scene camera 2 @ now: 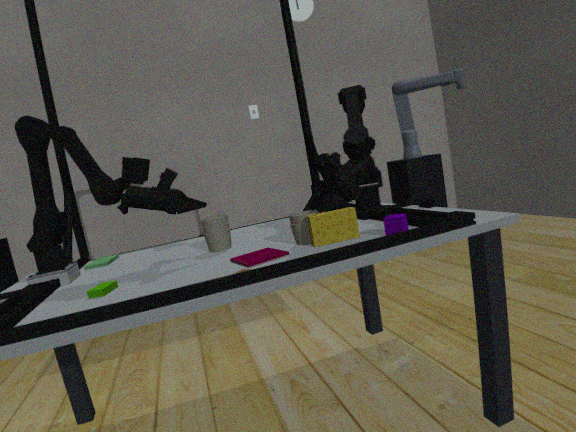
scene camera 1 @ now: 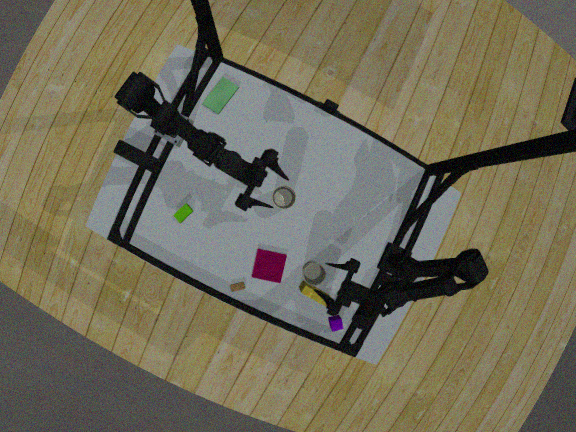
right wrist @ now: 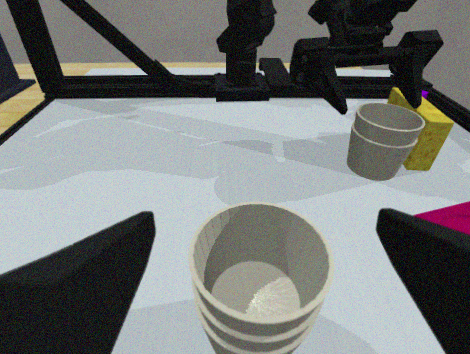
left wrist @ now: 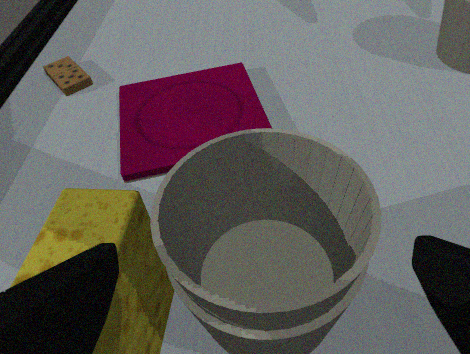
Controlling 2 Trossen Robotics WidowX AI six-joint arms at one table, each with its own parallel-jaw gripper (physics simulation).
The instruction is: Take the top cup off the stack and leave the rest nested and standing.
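Where they show: left gripper, fingertip midpoint: (scene camera 2: 310, 211) (scene camera 1: 320, 276) (right wrist: 381, 109) (left wrist: 265, 253); right gripper, fingertip midpoint: (scene camera 2: 206, 204) (scene camera 1: 280, 193) (right wrist: 265, 220); left arm's base at its link origin: (scene camera 2: 369, 208) (scene camera 1: 396, 260) (right wrist: 240, 81); right arm's base at its link origin: (scene camera 2: 52, 269).
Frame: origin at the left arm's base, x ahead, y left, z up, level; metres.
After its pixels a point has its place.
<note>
A stack of three nested beige cups (scene camera 1: 284, 197) {x 0.452, y -0.039, z 0.020 m} (scene camera 2: 215, 233) {x 0.465, y -0.001, z 0.029 m} (right wrist: 262, 267) {x 0.434, y -0.028, z 0.020 m} stands upright near the table's middle. My right gripper (scene camera 1: 279, 191) {x 0.470, y -0.040, z 0.106 m} (scene camera 2: 197, 202) {x 0.470, y -0.040, z 0.106 m} (right wrist: 265, 220) {x 0.470, y -0.040, z 0.106 m} is open and empty; its fingertips flank the near side of this stack without touching it. A second stack of two beige cups (scene camera 1: 314, 273) {x 0.257, y 0.150, z 0.001 m} (scene camera 2: 300, 229) {x 0.291, y 0.171, z 0.018 m} (left wrist: 265, 246) {x 0.280, y 0.145, z 0.002 m} (right wrist: 381, 140) {x 0.296, y 0.125, z 0.035 m} stands upright near the front edge, beside a yellow sponge (scene camera 1: 312, 293) {x 0.247, y 0.206, z 0.049 m} (scene camera 2: 333, 226) {x 0.232, y 0.225, z 0.016 m} (left wrist: 100, 218) {x 0.266, y 0.201, z 0.049 m}. My left gripper (scene camera 1: 329, 285) is open and empty, low and close at this stack; only one finger shows in the left wrist view.
A magenta coaster (scene camera 1: 269, 266) {x 0.403, y 0.189, z -0.013 m} (scene camera 2: 260, 256) {x 0.406, y 0.206, z -0.013 m} (left wrist: 188, 116) {x 0.398, y 0.189, z -0.013 m} lies left of the two-cup stack, with a brown domino (scene camera 1: 237, 286) {x 0.475, y 0.297, z -0.014 m} (left wrist: 72, 75) {x 0.466, y 0.291, z -0.013 m} beyond it. A purple cube (scene camera 1: 335, 322) {x 0.118, y 0.280, z 0.019 m} (scene camera 2: 395, 224) {x 0.121, y 0.304, z 0.003 m}, a green block (scene camera 1: 183, 213) {x 0.737, y 0.143, z -0.006 m} (scene camera 2: 102, 289) {x 0.736, y 0.173, z -0.008 m} and a pale green card (scene camera 1: 220, 95) {x 0.795, y -0.273, z -0.012 m} also lie on the table.
</note>
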